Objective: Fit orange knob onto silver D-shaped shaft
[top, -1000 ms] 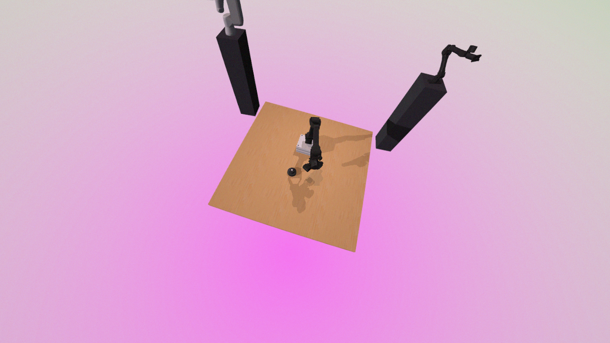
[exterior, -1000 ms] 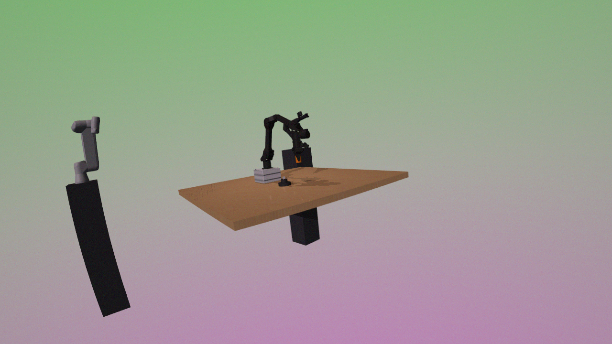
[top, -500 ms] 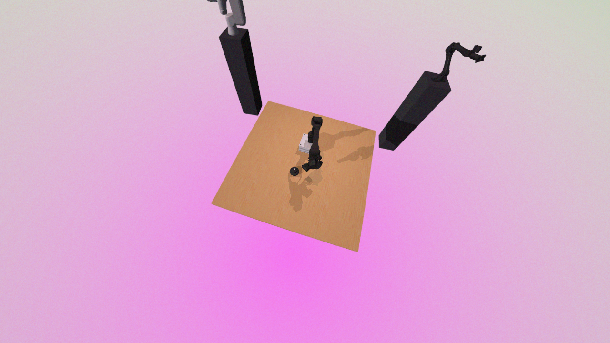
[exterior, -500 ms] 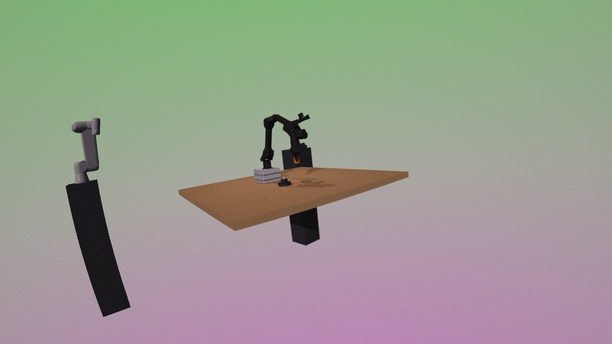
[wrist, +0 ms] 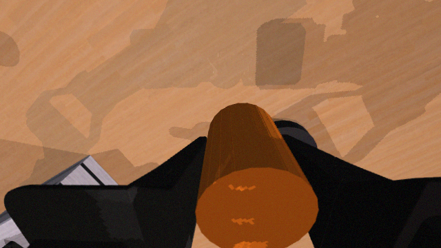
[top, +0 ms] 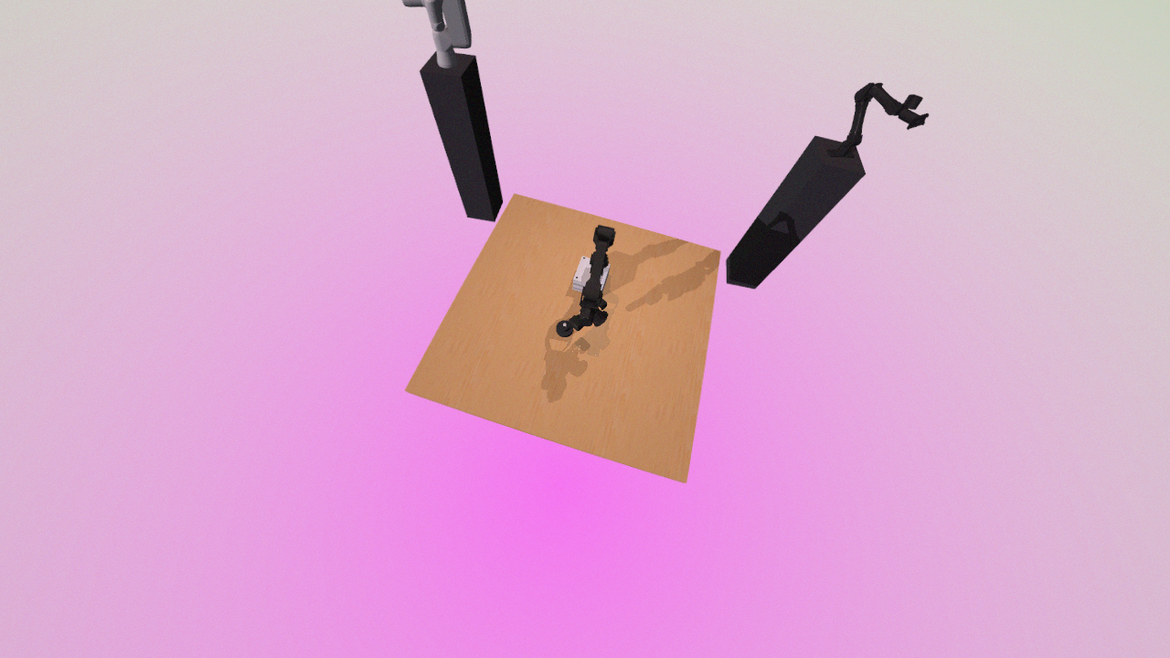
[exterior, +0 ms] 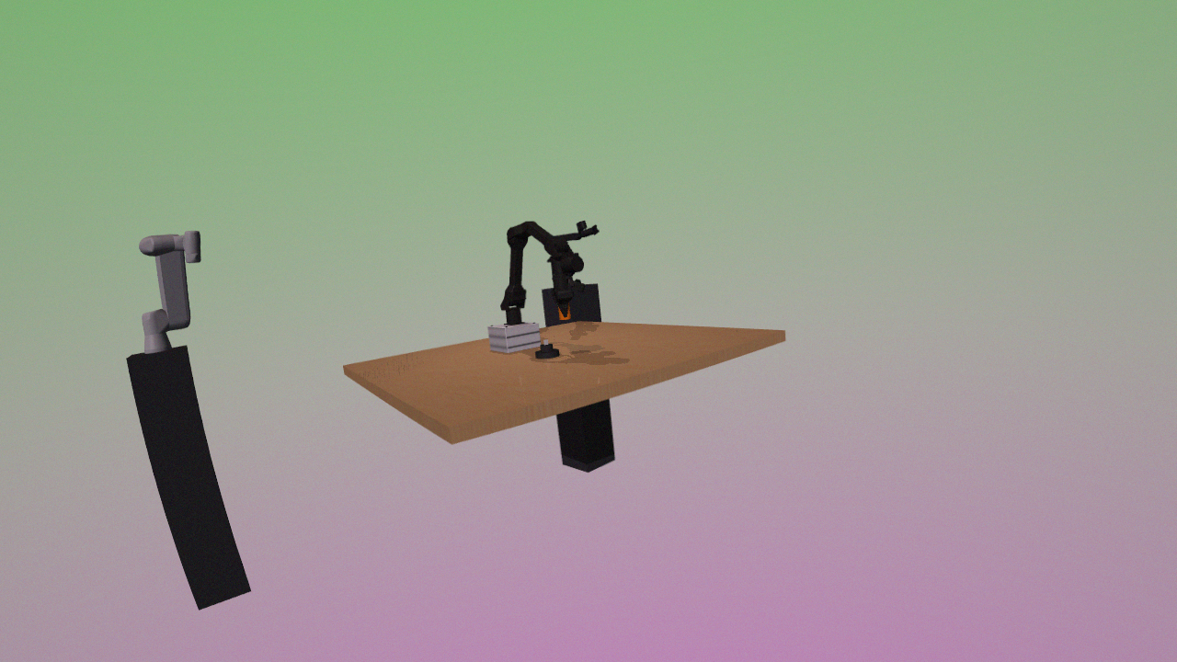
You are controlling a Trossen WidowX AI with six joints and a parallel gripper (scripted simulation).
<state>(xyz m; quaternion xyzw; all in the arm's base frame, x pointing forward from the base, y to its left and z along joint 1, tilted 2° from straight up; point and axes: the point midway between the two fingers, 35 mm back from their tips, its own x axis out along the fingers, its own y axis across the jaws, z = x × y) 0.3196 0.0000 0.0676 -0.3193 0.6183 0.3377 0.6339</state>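
My gripper tip is now 100 mm to the left of the pedestal and 100 mm above it. Also, from my gripper tip: orange knob: 30 mm above.
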